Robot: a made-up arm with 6 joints. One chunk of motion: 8 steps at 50 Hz.
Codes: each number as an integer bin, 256 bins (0 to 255) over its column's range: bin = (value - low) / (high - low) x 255, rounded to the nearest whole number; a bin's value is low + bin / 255 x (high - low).
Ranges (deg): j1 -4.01..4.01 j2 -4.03..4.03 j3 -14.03..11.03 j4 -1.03..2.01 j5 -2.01..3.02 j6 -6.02..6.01
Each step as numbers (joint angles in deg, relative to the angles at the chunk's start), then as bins.
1 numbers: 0.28 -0.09 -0.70 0.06 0.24 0.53
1 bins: 136 125 136 91 114 139
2 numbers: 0.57 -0.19 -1.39 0.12 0.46 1.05
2 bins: 146 121 129 96 125 150
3 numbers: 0.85 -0.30 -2.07 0.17 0.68 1.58
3 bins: 155 118 122 101 136 161
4 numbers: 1.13 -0.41 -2.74 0.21 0.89 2.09
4 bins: 163 115 115 104 147 172
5 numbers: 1.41 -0.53 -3.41 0.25 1.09 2.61
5 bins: 172 111 108 107 157 183
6 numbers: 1.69 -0.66 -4.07 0.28 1.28 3.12
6 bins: 181 107 101 110 167 194
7 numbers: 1.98 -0.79 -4.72 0.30 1.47 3.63
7 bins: 190 103 95 112 176 205
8 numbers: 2.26 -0.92 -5.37 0.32 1.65 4.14
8 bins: 199 98 88 113 186 215
